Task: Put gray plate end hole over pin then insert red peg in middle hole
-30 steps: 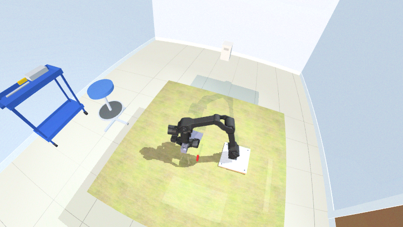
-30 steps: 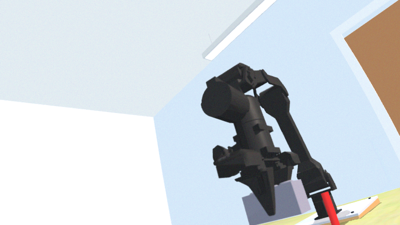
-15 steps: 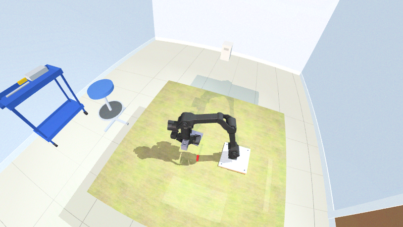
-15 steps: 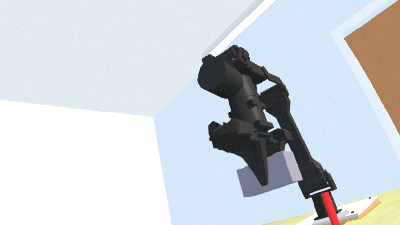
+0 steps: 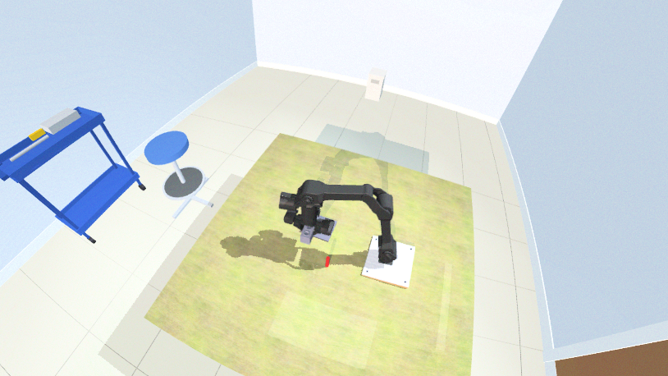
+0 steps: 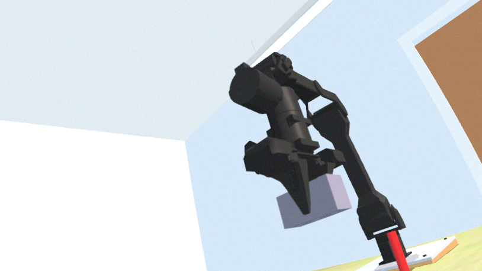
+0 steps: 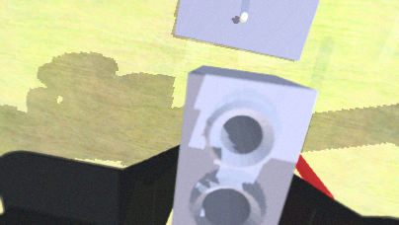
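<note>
Now: the flat gray base 10 mm behind my gripper tip, 110 mm to the right of it and 130 mm below it. From my gripper tip the other things lie so: red peg: 100 mm behind, 60 mm to the left, 100 mm below; then gray plate: 30 mm above.
</note>
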